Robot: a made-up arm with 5 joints. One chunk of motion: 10 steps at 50 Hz.
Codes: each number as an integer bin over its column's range. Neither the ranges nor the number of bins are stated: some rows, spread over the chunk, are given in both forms.
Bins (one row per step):
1: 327 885 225 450 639
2: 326 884 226 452 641
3: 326 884 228 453 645
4: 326 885 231 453 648
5: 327 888 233 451 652
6: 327 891 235 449 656
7: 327 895 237 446 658
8: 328 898 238 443 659
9: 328 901 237 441 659
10: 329 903 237 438 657
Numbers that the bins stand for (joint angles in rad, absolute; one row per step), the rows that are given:
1: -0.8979 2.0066 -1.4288 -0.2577 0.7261
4: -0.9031 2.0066 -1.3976 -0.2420 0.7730
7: -0.8979 2.0587 -1.3664 -0.2785 0.8250
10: -0.8875 2.1003 -1.3664 -0.3201 0.8198
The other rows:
2: -0.9031 2.0014 -1.4236 -0.2472 0.7365
3: -0.9031 2.0014 -1.4132 -0.2420 0.7574
5: -0.8979 2.0222 -1.3872 -0.2525 0.7938
6: -0.8979 2.0378 -1.3768 -0.2629 0.8146
8: -0.8927 2.0743 -1.3612 -0.2941 0.8302
9: -0.8927 2.0899 -1.3664 -0.3045 0.8302

